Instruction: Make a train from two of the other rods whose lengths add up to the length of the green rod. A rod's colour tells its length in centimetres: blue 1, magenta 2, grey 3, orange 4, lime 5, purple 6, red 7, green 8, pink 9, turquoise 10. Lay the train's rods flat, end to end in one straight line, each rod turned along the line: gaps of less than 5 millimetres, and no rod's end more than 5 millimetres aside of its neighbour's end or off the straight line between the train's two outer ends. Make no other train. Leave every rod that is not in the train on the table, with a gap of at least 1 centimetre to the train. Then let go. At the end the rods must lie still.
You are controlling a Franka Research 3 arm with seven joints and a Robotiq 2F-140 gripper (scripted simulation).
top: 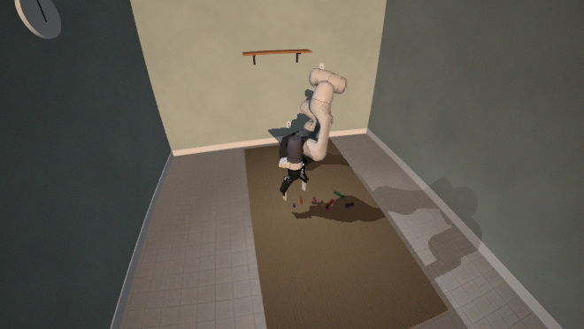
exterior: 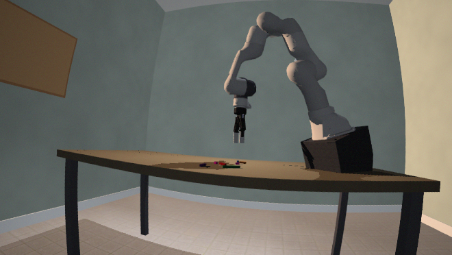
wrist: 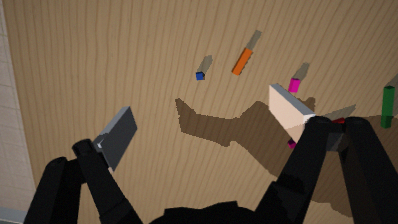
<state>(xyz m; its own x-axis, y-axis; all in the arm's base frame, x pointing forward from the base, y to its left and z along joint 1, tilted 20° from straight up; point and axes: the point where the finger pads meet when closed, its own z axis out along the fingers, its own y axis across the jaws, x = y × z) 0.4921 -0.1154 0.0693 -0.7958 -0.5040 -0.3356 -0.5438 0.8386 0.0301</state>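
My gripper is now 240 mm to the right of the red rod, 120 mm above it and 20 mm past it. From my hand the other things lie so: orange rod: 120 mm below, 50 mm to the left, 50 mm behind; blue rod: 120 mm below; green rod: 320 mm to the left, 120 mm below, 90 mm behind.
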